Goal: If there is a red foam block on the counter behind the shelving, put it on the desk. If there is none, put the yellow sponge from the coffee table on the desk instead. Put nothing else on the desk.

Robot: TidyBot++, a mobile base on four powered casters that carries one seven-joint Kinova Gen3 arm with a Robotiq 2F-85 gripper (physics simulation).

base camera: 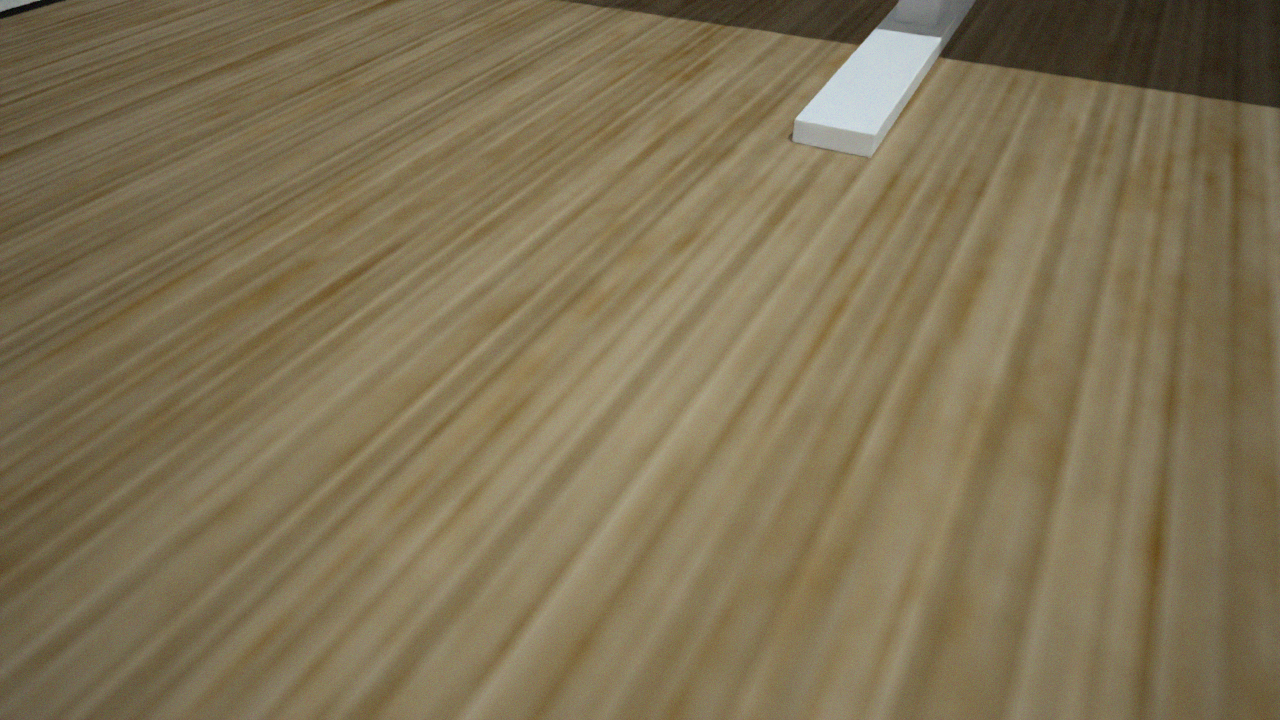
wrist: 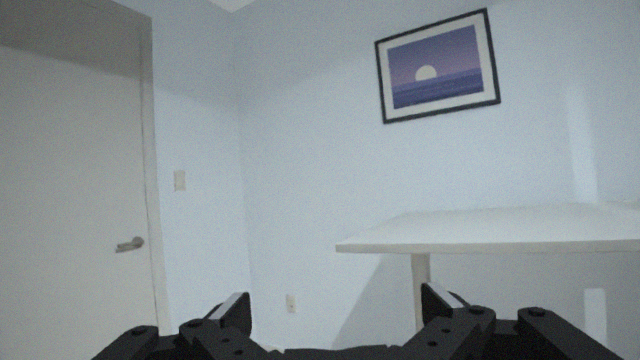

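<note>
My gripper is open, with nothing between its fingers, at the bottom of the wrist view. A white table, which looks like the desk, stands at the right in the wrist view, beyond the fingers. The part of its top that shows bears no object. Its white foot lies on the floor at the top of the base camera view. The red foam block, the counter, the shelving, the coffee table and the yellow sponge do not show in either view.
The wooden floor fills most of the base camera view. In the wrist view a door with a lever handle stands at the left. A framed picture hangs on the blue wall above the table.
</note>
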